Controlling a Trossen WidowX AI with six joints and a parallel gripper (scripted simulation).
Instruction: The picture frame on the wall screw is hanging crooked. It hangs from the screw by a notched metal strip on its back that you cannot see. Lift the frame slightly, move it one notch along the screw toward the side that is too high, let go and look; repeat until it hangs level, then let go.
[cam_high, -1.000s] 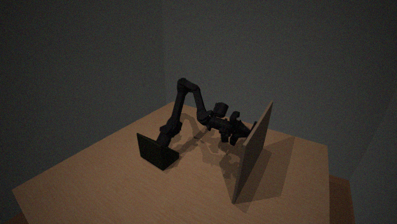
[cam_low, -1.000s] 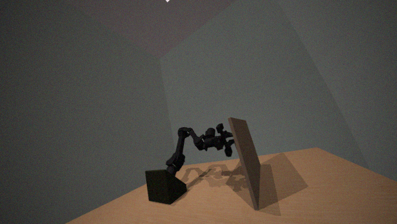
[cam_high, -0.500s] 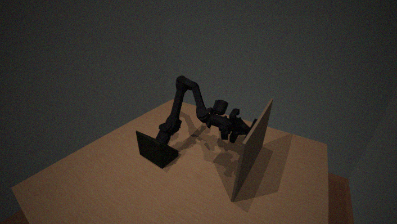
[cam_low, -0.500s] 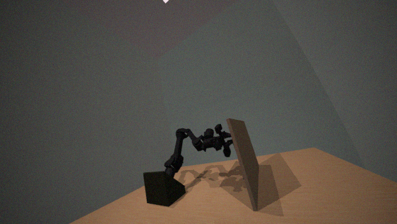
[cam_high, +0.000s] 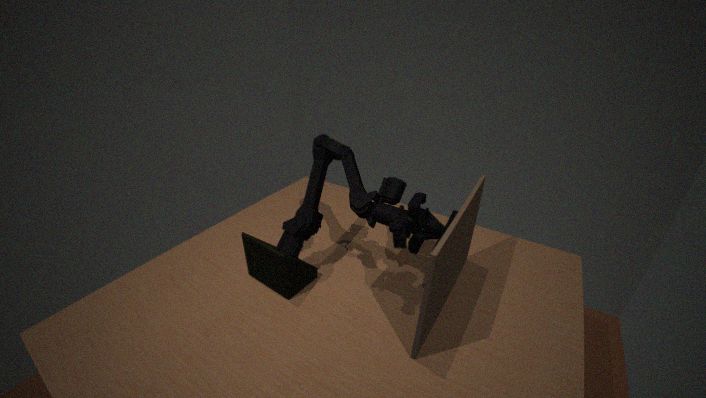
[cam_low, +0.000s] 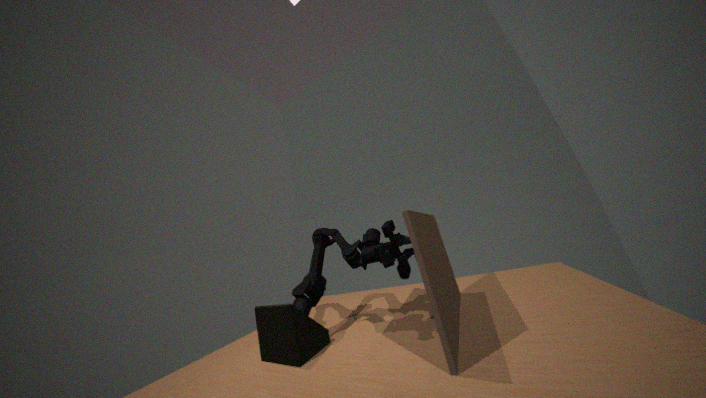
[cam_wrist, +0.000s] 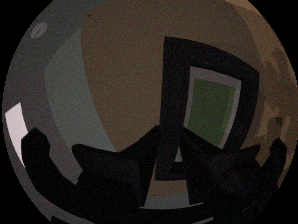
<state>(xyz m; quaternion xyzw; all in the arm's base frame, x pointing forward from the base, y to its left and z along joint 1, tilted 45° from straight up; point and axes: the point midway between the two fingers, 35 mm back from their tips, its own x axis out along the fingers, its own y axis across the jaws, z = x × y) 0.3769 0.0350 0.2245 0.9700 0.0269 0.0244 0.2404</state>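
The picture frame is 1 cm ahead of my gripper tip, 1 cm to the left of it and 5 cm below it. Also, from my gripper tip: wall panel: 2 cm ahead, 1 cm to the left, 7 cm below.
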